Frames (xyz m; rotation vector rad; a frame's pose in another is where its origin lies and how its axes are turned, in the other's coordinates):
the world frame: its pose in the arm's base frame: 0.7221 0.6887 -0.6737 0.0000 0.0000 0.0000
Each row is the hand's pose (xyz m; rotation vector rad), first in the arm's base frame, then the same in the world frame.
Working: the arm's base frame: its pose in the world frame: -0.7221 -0.6887 0.6737 0.0000 0.0000 0.0000

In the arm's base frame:
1: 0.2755 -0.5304 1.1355 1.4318 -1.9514 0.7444
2: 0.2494 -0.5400 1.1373 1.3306 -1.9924 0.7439
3: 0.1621 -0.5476 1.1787 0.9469 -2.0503 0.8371
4: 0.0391 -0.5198 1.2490 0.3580 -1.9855 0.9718
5: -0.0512 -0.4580 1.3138 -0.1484 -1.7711 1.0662
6: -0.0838 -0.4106 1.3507 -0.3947 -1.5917 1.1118
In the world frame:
1: -0.4466 -1.2191 1.8092 1.4318 -1.9514 0.7444
2: -0.4727 -1.2287 1.8110 1.3306 -1.9924 0.7439
3: -0.5600 -1.2363 1.8524 0.9469 -2.0503 0.8371
4: -0.6830 -1.2085 1.9227 0.3580 -1.9855 0.9718
5: -0.7733 -1.1467 1.9875 -0.1484 -1.7711 1.0662
6: -0.8059 -1.0993 2.0244 -0.3947 -1.5917 1.1118

